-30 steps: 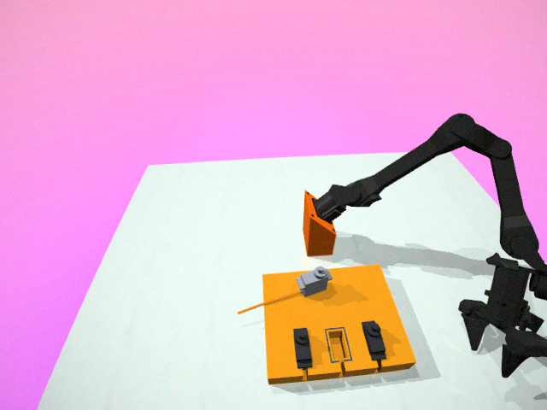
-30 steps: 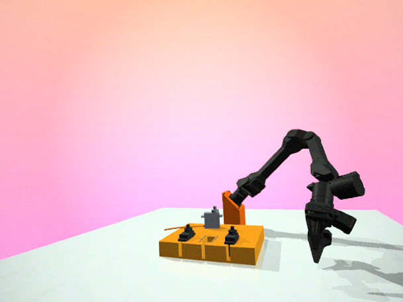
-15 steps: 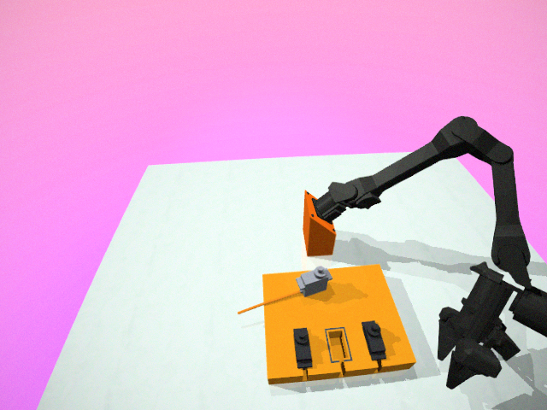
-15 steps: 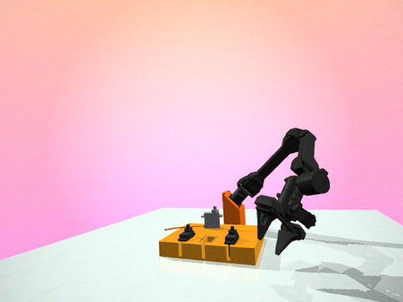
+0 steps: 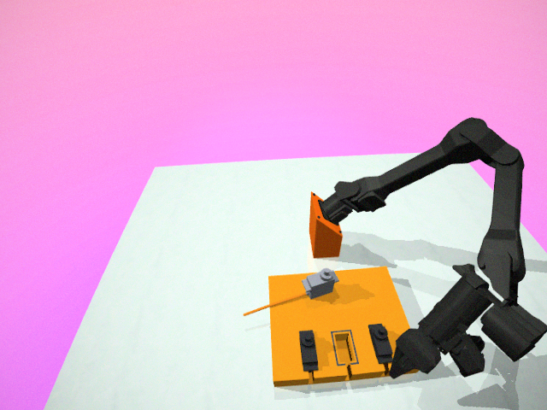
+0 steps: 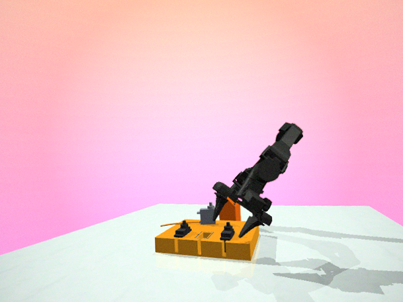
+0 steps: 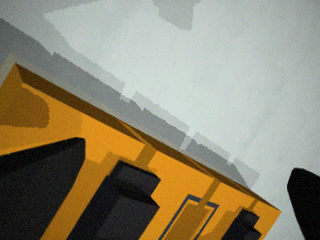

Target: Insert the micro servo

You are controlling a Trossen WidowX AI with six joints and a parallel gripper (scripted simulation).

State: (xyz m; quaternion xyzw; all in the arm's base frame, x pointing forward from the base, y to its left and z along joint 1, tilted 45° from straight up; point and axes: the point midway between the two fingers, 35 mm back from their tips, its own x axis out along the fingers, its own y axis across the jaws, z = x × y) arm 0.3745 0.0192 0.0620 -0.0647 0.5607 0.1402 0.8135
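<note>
My gripper tip is 180 mm past the orange deck, 70 mm to the left of it and 60 mm above it.
</note>
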